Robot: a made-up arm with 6 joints.
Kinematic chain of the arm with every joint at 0, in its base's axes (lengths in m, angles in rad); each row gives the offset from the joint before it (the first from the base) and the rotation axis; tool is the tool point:
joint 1: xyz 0 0 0.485 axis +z
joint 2: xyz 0 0 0 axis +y
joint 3: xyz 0 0 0.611 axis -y
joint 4: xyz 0 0 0 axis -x
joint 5: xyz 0.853 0 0 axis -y
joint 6: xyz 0 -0.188 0 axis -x
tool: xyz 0 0 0
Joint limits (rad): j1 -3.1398..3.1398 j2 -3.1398..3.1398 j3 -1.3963..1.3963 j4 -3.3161..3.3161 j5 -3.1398..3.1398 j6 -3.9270..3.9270
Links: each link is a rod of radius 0.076 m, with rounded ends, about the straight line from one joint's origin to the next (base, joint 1, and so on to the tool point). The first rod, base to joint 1, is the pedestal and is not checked.
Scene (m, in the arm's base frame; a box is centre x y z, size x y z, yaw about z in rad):
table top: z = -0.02
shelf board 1: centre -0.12 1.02 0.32 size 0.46 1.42 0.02 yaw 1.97
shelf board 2: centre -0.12 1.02 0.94 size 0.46 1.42 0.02 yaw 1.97
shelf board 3: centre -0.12 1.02 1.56 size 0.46 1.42 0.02 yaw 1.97
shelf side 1: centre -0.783 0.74 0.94 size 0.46 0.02 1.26 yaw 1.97
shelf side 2: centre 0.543 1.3 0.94 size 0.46 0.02 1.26 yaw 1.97
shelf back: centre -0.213 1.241 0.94 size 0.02 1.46 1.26 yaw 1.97
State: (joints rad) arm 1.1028 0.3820 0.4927 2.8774 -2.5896 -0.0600
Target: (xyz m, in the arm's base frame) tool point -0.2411 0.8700 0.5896
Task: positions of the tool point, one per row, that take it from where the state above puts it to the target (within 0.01 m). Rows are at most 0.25 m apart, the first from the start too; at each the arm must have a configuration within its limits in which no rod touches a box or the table.
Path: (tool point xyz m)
1: 0.3245 0.8580 1.2208
2: 0.2959 0.6849 1.1945
3: 0.2462 0.5333 1.1170
4: 0.1907 0.4140 0.9939
5: 0.1464 0.3316 0.8341
6: 0.1429 0.4275 0.8557
7: 0.1139 0.5479 0.8464
8: 0.0431 0.6777 0.8003
9: -0.0768 0.7939 0.7146
10: -0.2411 0.8700 0.5896

